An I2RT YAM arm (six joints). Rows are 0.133 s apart.
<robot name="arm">
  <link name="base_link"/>
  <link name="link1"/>
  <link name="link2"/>
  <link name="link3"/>
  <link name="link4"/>
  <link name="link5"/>
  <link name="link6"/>
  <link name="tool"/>
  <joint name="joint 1" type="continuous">
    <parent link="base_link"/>
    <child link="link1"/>
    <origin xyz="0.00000 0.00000 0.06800" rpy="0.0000 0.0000 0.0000"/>
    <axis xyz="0 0 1"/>
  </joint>
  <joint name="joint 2" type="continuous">
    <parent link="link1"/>
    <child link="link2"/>
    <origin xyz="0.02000 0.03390 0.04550" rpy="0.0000 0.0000 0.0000"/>
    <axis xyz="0 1 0"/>
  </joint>
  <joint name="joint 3" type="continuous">
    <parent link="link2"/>
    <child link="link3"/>
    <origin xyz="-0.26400 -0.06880 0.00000" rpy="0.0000 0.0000 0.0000"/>
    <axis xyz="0 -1 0"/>
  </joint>
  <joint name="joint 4" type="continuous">
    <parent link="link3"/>
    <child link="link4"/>
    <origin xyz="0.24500 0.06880 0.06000" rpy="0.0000 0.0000 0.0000"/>
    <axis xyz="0 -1 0"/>
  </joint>
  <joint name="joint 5" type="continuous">
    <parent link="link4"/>
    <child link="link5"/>
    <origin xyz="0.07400 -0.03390 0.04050" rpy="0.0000 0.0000 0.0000"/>
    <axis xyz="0 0 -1"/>
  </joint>
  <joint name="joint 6" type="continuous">
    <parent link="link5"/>
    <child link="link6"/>
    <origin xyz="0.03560 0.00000 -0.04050" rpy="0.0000 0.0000 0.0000"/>
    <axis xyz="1 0 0"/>
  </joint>
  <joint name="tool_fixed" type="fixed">
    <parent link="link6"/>
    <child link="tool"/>
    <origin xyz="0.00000 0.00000 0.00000" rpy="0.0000 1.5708 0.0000"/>
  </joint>
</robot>
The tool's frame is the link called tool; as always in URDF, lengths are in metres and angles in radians. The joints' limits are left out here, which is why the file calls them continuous.
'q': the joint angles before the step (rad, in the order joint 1, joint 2, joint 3, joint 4, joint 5, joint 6). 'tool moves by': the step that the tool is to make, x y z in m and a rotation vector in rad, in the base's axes. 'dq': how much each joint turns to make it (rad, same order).
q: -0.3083 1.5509 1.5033 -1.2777 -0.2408 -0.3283
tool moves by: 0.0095 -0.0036 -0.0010 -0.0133 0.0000 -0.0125
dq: -0.0001 0.0351 0.0308 0.0105 0.0153 0.0092
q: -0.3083 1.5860 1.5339 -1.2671 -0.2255 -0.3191
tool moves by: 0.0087 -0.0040 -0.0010 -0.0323 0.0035 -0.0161
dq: 0.0001 0.0320 0.0292 0.0109 0.0349 0.0078
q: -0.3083 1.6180 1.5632 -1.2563 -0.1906 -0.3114
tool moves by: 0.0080 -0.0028 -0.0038 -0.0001 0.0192 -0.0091
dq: 0.0001 0.0370 0.0264 -0.0062 0.0080 0.0076
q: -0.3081 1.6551 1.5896 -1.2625 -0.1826 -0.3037
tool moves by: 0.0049 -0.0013 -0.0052 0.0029 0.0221 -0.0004
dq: 0.0012 0.0255 0.0096 -0.0058 0.0042 0.0007
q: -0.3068 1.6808 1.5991 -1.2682 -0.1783 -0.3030
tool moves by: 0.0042 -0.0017 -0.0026 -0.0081 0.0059 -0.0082
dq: 0.0001 0.0169 0.0090 0.0057 0.0111 0.0061
